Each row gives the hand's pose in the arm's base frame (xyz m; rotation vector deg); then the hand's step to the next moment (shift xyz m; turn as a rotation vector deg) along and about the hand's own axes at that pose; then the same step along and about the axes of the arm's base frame.
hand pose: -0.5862 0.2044 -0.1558 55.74 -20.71 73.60
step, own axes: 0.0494 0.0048 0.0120 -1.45 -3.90 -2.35
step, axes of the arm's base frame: 0.0135 0.0220 0.0441 2.49 1.00 -3.95
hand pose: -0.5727 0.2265 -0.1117 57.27 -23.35 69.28
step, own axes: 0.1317 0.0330 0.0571 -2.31 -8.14 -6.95
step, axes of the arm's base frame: 0.0293 0.0308 0.1410 4.97 4.17 -8.82
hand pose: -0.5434 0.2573 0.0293 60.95 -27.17 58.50
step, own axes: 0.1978 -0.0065 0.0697 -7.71 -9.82 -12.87
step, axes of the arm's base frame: 0.1107 0.0273 0.1761 3.01 6.77 -16.33
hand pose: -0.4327 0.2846 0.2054 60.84 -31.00 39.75
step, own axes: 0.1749 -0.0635 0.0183 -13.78 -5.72 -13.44
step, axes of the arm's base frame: 0.1629 0.0068 0.0916 -4.05 7.07 -18.35
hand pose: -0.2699 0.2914 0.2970 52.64 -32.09 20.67
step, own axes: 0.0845 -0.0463 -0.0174 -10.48 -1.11 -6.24
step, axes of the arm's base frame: 0.0969 -0.0069 0.0122 -5.95 3.92 -9.96
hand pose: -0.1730 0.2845 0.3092 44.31 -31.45 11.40
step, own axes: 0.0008 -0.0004 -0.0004 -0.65 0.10 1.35
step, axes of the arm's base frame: 0.0010 0.0000 0.0000 -1.12 -0.87 0.50
